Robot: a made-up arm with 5 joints. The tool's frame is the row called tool.
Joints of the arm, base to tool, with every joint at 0 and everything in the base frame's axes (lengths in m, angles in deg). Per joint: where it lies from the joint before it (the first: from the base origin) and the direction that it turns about. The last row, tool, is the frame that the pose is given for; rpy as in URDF.
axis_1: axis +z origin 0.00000 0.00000 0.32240
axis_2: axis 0 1 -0.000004 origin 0.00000 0.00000 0.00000
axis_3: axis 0 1 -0.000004 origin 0.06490 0.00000 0.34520
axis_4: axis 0 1 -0.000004 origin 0.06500 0.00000 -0.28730
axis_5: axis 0 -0.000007 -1 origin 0.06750 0.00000 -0.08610
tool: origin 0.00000 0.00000 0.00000 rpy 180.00 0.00 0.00
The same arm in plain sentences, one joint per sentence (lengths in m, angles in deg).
The arm has five revolute joints in a row. What follows holds with every joint at zero, and every direction is one of the base frame's.
The first joint lies 0.3224 m along +z from the base frame's origin and rotates about +z.
The second joint lies at the same point as the first joint and rotates about +y.
The third joint lies 0.0649 m along +x and 0.3452 m along +z from the second joint and rotates about +y.
The fourth joint lies 0.065 m along +x and 0.2873 m along -z from the third joint and rotates about +y.
The fifth joint lies 0.0675 m along +x and 0.0861 m along -z from the fourth joint and rotates about -z.
The tool frame, which is the frame that the pose is given for, lies at the same point as the fifth joint; its axes are the base frame's turned by roll 180, pitch 0 and yaw 0 deg (as in URDF: about the fixed x, then y, then z).

